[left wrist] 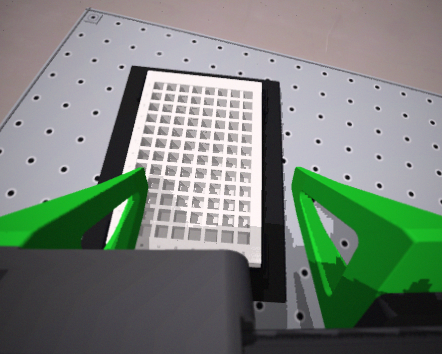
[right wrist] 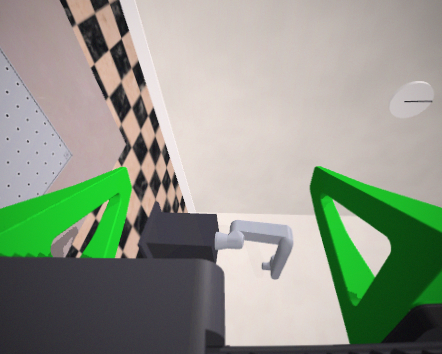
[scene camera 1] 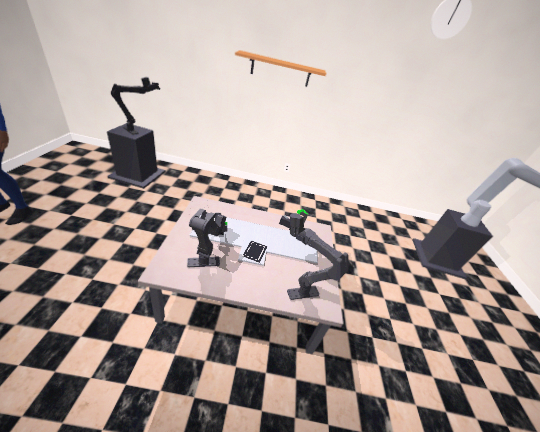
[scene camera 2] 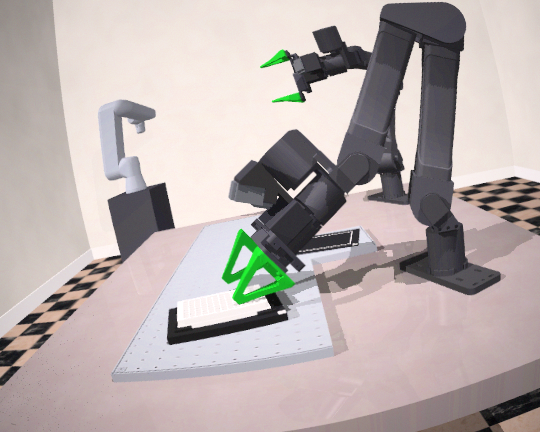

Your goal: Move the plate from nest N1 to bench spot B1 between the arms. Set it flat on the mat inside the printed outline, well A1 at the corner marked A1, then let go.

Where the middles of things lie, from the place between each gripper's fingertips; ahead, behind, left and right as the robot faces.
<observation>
The plate [scene camera 2: 217,308] lies 570 mm to the left of my right hand, 330 mm below it and 60 mm ahead of it.
Now: left hand 2 cm to the right of the plate, 2 cm above it and 1 cm short of it.
</observation>
